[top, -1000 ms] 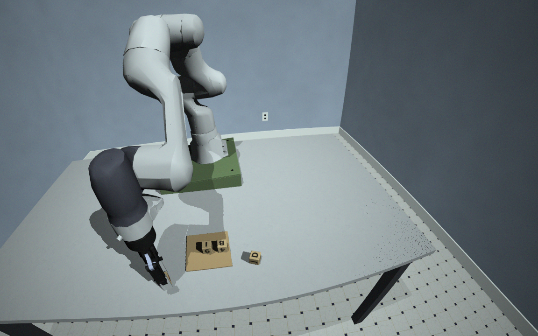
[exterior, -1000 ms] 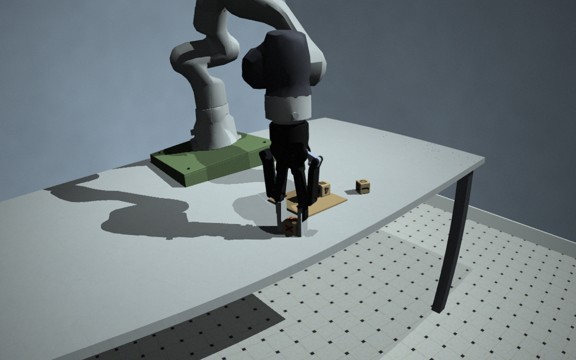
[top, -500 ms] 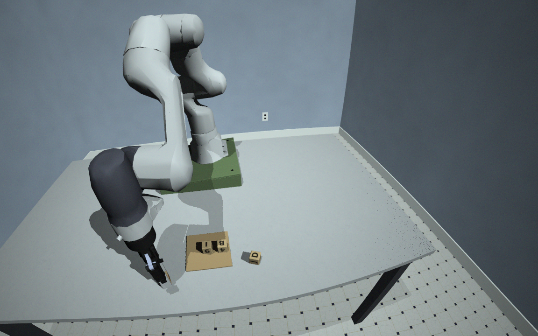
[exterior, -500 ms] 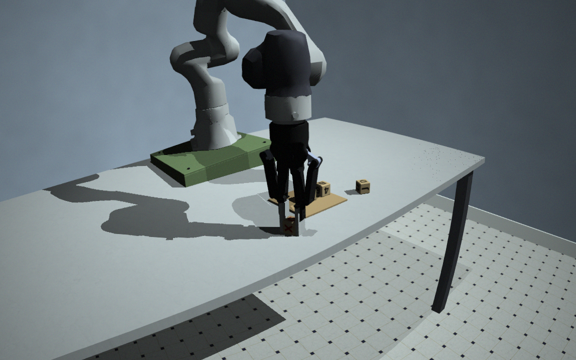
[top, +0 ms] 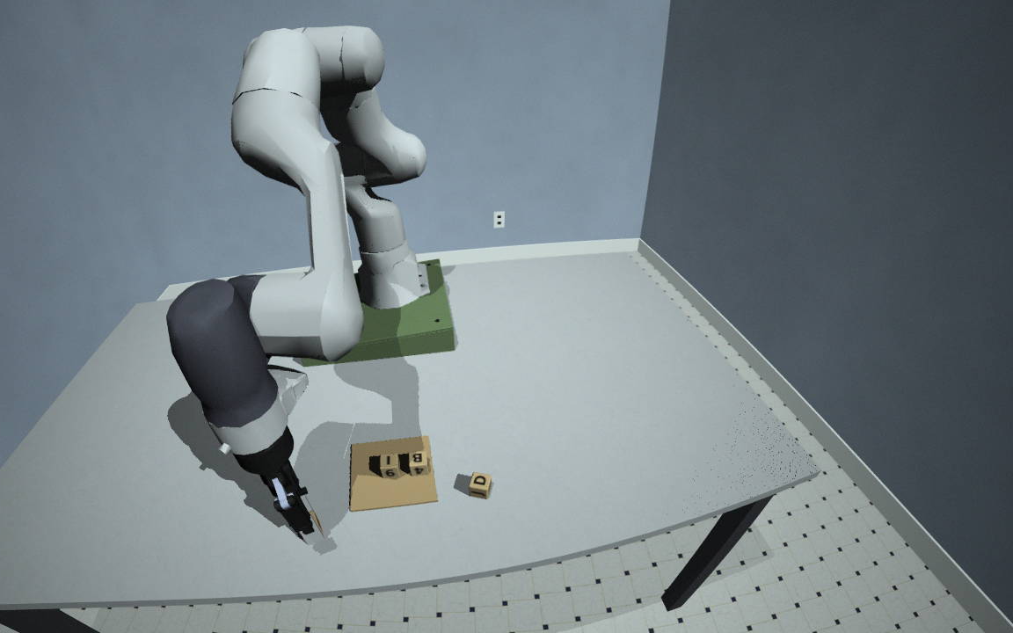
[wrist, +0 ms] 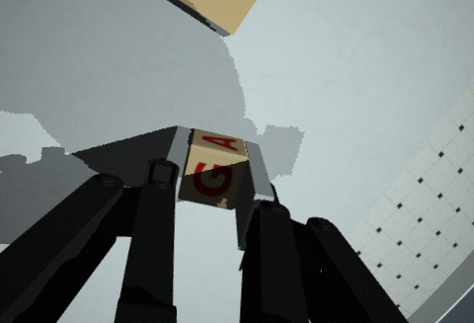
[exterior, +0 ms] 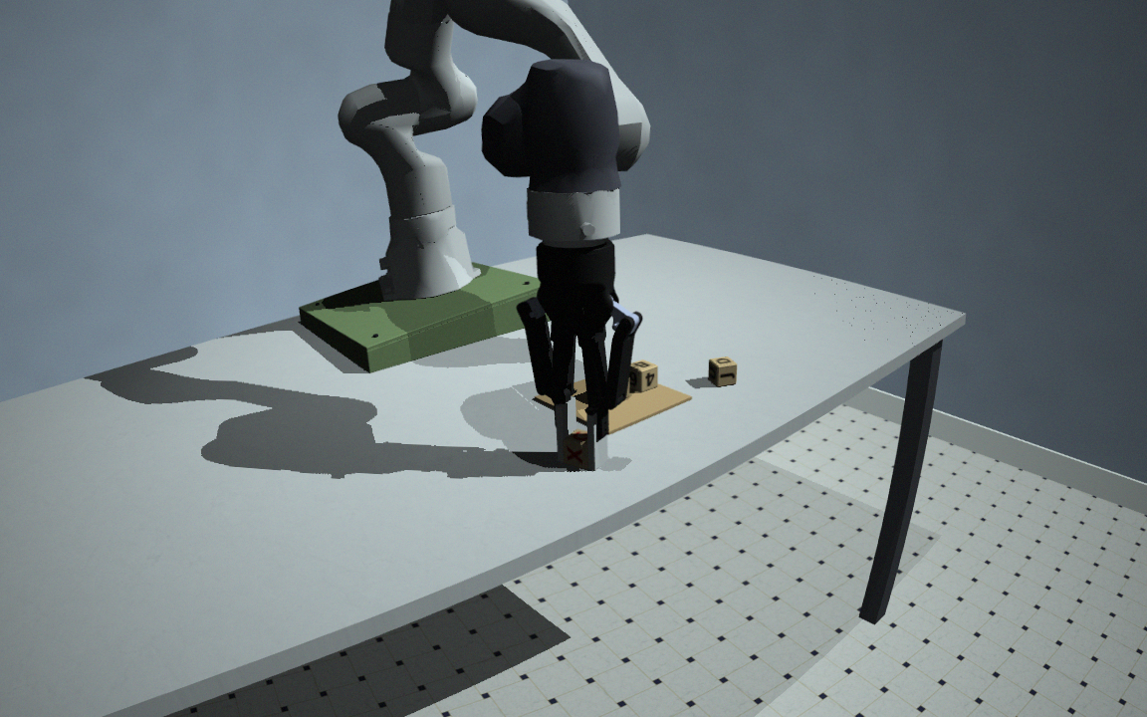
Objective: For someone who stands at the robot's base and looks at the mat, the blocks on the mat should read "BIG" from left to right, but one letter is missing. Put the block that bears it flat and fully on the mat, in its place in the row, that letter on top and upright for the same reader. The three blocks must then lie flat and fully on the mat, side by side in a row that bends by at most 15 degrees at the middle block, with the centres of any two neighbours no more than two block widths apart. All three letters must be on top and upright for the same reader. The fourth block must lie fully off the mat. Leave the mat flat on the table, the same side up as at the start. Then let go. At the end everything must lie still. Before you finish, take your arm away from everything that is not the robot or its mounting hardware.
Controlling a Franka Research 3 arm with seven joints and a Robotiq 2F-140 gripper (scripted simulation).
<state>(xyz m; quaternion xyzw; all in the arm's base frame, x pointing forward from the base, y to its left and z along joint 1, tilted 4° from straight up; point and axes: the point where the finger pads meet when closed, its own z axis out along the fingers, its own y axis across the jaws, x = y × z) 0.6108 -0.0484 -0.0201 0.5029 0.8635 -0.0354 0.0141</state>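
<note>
My gripper is now 12 cm past the I block, 11 cm to the right of it and 1 cm above it. From my hand the other things lie so: tan mat (12 cm behind, 11 cm to the left, 3 cm below); then B block (16 cm to the left, 13 cm behind, 1 cm below); then G block (2 cm below).
</note>
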